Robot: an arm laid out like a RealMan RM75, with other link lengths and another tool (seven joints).
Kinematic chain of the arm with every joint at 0, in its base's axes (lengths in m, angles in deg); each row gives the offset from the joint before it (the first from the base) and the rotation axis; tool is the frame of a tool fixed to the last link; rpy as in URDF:
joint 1: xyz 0 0 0.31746 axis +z
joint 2: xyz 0 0 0 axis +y
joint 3: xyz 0 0 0.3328 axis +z
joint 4: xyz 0 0 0 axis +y
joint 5: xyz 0 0 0.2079 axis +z
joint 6: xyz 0 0 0 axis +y
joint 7: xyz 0 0 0.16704 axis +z
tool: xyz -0.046 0.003 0.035 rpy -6.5 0 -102.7
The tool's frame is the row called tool.
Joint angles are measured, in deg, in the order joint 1, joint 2, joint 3, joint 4, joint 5, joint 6, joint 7. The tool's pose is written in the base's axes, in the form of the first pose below.
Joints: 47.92 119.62 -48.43 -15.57 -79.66 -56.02 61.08
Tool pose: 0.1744 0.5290 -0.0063 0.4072 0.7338 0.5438 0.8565 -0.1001 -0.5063
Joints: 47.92 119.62 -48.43 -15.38 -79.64 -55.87 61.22
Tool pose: 0.1755 0.5291 -0.0070 0.4121 0.7327 0.5416 0.8553 -0.1064 -0.5070
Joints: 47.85 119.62 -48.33 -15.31 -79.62 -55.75 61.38
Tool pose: 0.1768 0.5293 -0.0069 0.4181 0.7301 0.5404 0.8534 -0.1119 -0.5091
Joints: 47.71 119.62 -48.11 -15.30 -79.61 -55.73 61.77
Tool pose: 0.1786 0.5295 -0.0060 0.4285 0.7266 0.5371 0.8487 -0.1197 -0.5151
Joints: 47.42 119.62 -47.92 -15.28 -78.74 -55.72 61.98
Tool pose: 0.1812 0.5303 -0.0029 0.4478 0.7163 0.5351 0.8381 -0.1277 -0.5304
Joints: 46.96 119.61 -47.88 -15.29 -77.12 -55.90 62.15
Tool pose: 0.1845 0.5309 0.0022 0.4739 0.7022 0.5314 0.8213 -0.1348 -0.5544
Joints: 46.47 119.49 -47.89 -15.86 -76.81 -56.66 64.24
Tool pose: 0.1864 0.5308 0.0074 0.5009 0.6994 0.5099 0.8004 -0.1501 -0.5804
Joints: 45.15 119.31 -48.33 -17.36 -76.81 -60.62 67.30
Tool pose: 0.1844 0.5222 0.0154 0.5115 0.7249 0.4613 0.7690 -0.1466 -0.6223
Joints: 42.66 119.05 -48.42 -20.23 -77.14 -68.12 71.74
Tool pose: 0.1811 0.5039 0.0307 0.5065 0.7729 0.3823 0.7172 -0.1315 -0.6843
